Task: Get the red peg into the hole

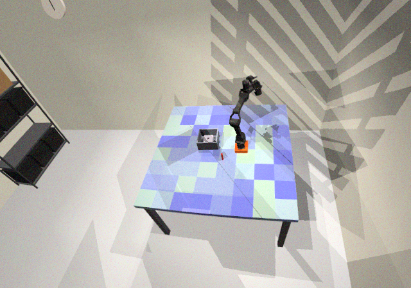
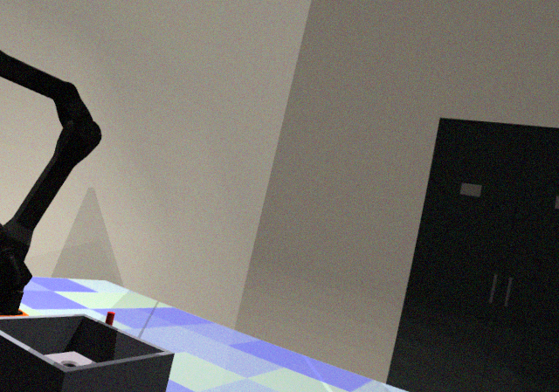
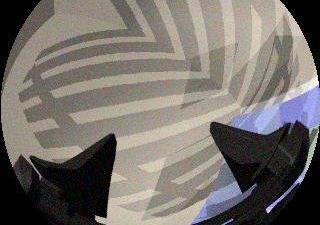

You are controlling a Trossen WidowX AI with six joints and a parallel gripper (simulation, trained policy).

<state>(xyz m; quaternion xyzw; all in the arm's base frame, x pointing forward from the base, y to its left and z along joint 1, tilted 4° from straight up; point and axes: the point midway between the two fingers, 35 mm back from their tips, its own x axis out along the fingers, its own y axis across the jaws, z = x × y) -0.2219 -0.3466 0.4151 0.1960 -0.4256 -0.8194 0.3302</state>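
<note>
My gripper tip is now 45 cm to the right of the red peg, 44 cm above it and 40 cm short of it.
</note>
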